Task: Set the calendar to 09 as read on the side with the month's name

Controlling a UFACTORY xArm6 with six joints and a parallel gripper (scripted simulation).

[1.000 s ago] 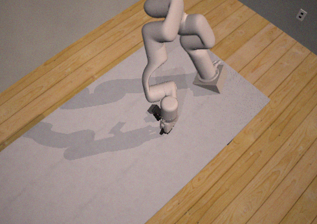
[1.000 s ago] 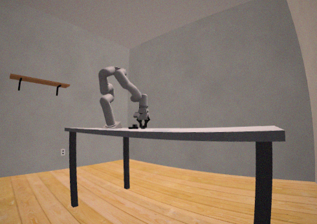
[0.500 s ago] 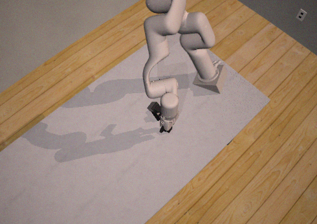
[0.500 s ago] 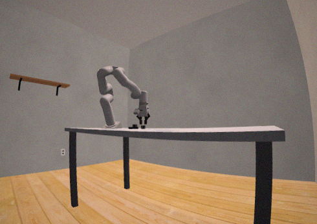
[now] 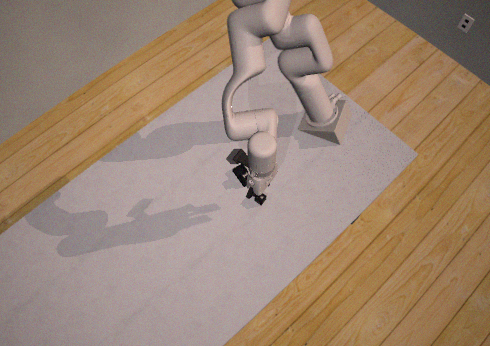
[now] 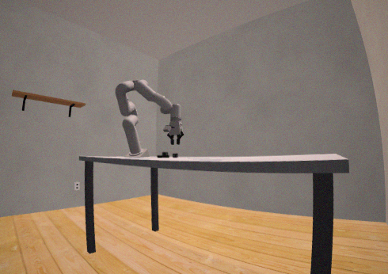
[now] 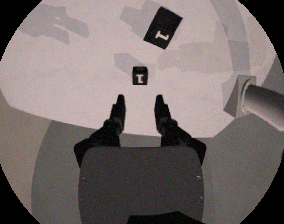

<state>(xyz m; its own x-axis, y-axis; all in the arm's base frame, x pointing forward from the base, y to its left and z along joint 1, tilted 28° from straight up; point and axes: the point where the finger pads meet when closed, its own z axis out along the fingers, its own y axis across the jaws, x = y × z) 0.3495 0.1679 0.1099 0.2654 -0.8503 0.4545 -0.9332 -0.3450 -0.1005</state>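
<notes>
Now: the black date cube 100 mm below my hand. From my hand the other things lie so: black cube (10 mm behind, 90 mm to the right, 90 mm below).
</notes>
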